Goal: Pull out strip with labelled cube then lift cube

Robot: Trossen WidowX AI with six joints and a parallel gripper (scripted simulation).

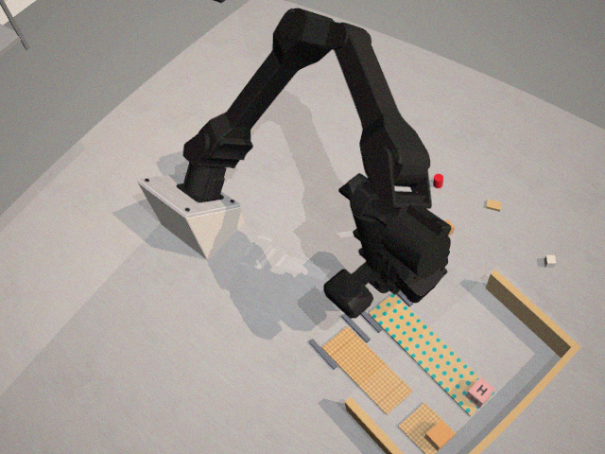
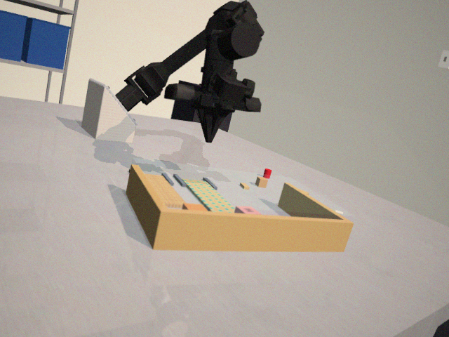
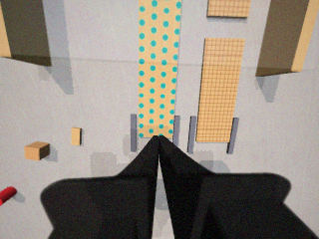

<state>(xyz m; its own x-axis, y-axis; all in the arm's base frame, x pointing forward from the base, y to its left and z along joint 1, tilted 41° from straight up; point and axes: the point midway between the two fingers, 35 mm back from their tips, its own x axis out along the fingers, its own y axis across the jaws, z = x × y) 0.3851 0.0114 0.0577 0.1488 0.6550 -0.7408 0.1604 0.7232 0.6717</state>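
The dotted strip is 90 mm below my gripper tip, 90 mm ahead of it and 10 mm to the right of it. Round my gripper tip: white cube: 250 mm to the left, 170 mm ahead, 90 mm below.
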